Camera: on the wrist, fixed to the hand. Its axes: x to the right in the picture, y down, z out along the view.
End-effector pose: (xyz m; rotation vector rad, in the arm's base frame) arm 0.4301 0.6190 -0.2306 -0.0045 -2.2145 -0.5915
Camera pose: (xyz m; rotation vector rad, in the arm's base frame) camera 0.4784 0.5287 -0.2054 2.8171 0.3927 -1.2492
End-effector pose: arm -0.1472 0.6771 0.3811 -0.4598 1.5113 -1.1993
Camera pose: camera -0.2442 0.6867 0.4215 1.0643 0.0769 1.2780
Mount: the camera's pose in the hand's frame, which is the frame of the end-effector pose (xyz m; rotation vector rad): 0.0036 -0.0604 -0.0864 0.0312 -0.8779 2.9931
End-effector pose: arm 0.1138 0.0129 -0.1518 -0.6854 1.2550 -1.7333
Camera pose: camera 0.0218 0.0569 -0.1248 0.6155 0.3002 1.0225
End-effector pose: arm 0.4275 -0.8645 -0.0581 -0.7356 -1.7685 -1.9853
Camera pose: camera 0.3772 -0.9415 -0.1097 -1.9390 0.4428 0.6145
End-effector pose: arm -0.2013 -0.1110 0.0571 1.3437 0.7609 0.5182
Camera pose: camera -0.2686 -0.0613 -0.0071 -1.1792 2.2227 -1.4245
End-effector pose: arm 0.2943 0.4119 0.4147 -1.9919 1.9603 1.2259
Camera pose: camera 0.3867 0.3699 0.4433 -2.0205 -1.7471 -0.6288
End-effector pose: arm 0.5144 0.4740 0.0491 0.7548 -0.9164 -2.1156
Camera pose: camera 0.5527 0.4694 -0.0491 -1.2605 -0.8744 0.5567
